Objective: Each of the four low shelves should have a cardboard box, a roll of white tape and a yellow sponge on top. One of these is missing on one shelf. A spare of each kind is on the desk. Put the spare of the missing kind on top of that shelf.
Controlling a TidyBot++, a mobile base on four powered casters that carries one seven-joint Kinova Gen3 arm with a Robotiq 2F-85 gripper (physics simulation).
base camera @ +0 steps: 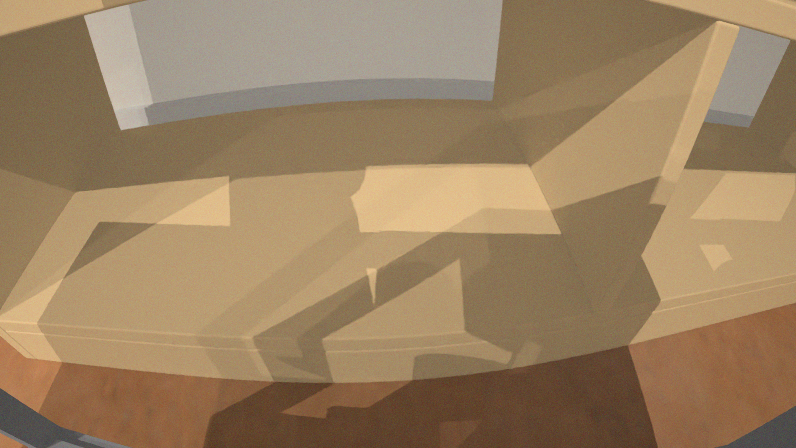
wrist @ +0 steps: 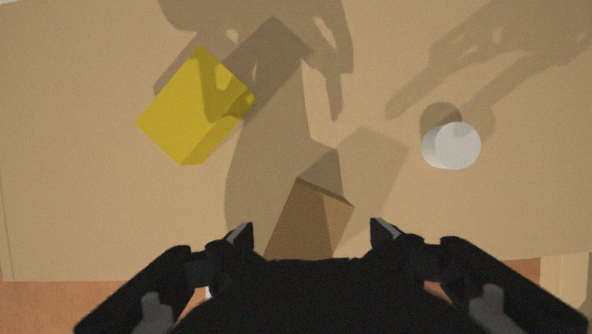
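Observation:
In the wrist view a brown cardboard box is on the wooden top, turned at an angle, below and between the spread fingers. Its near end is hidden behind the gripper body. My gripper is open, with a finger on either side of the box and nothing held. A yellow sponge lies at the upper left of the box, in partial shadow. A white roll of tape stands at the right. All three are on the same light wooden surface.
In the base camera view a low wooden shelf unit fills the front, with an upright divider at the right and grey wall showing through its back openings. Brown floor runs along its front. Arm shadows fall across it.

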